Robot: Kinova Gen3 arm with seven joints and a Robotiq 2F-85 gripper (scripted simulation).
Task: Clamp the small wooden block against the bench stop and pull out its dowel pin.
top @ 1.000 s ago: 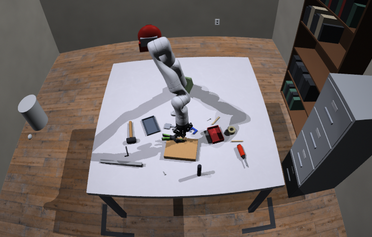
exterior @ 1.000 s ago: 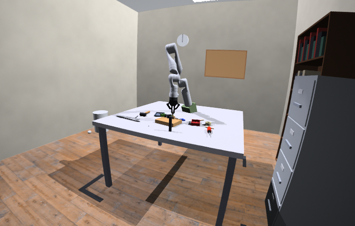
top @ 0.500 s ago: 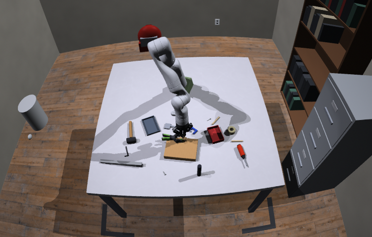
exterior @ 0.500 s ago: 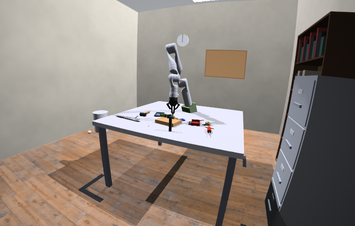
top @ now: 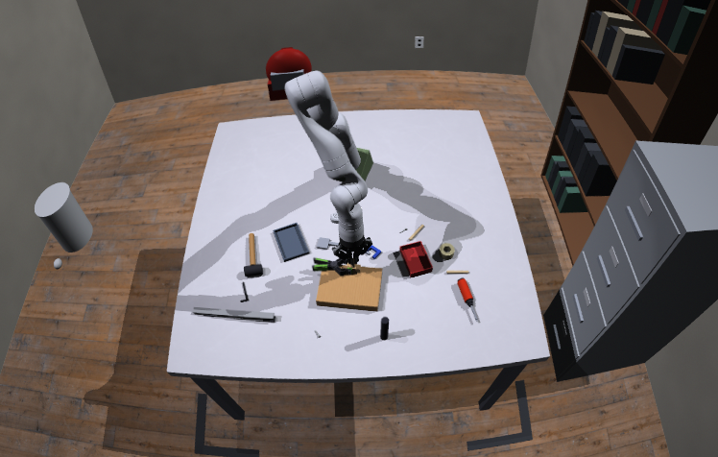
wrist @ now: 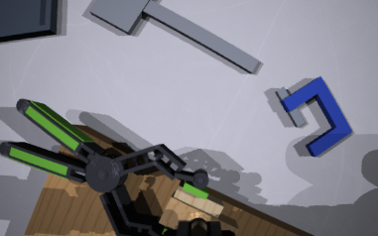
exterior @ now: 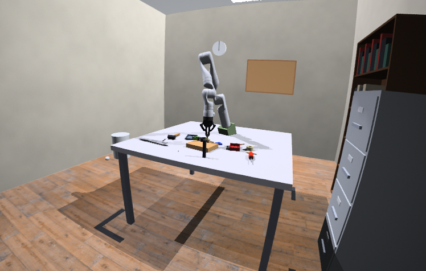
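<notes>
Right now my hand is 2 cm above the round dowel pin. From my hand the other things lie so: grey t-shaped tool 13 cm behind, 7 cm to the right, 9 cm below; then wooden bench board 5 cm ahead, 2 cm to the right, 7 cm below; then wooden block 5 cm below.
</notes>
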